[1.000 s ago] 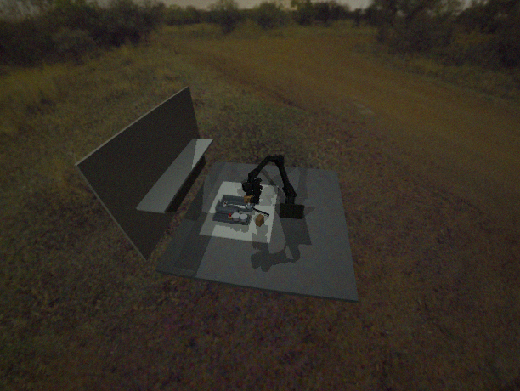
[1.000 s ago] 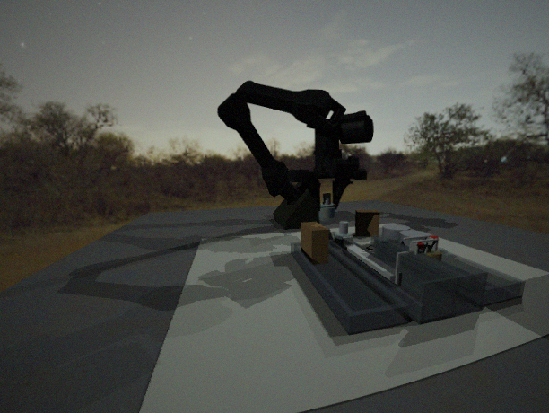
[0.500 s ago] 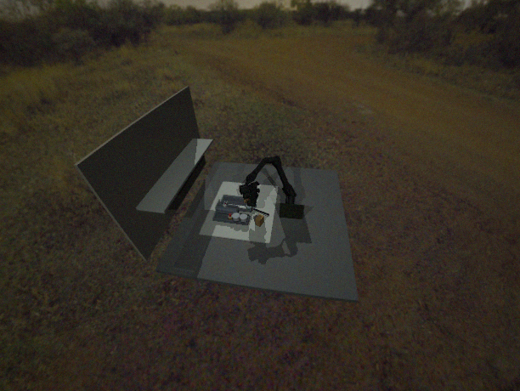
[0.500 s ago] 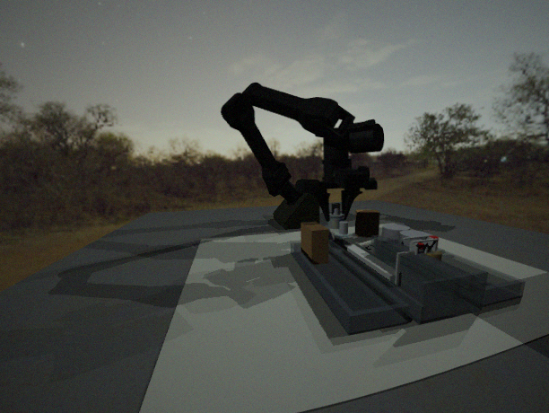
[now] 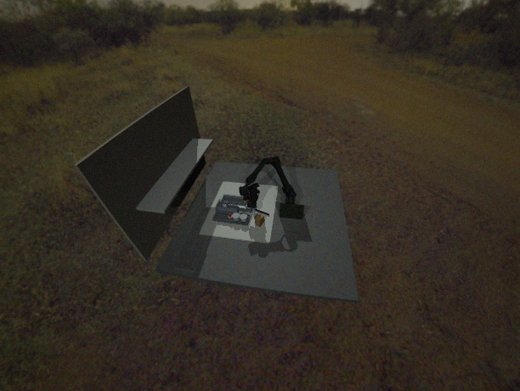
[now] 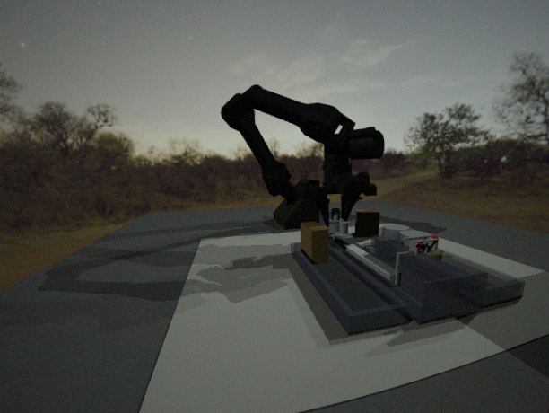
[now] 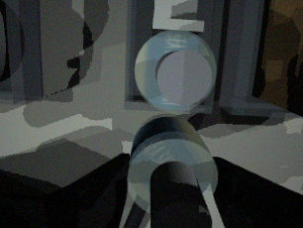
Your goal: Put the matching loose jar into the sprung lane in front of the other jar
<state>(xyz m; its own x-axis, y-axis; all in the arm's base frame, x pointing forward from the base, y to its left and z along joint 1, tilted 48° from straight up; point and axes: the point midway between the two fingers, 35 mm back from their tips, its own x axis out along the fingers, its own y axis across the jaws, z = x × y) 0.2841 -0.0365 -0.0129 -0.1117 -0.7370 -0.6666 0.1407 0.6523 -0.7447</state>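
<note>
My gripper tip is now 60 mm past the black rod, 50 mm above it and 20 mm to the right of it. Also, from my gripper tip: shelf: 550 mm ahead, 310 mm above, 80 mm to the right; then grey lane fixture: 190 mm ahead, 30 mm below; then pusher plate: 160 mm ahead, 10 mm to the left.
</note>
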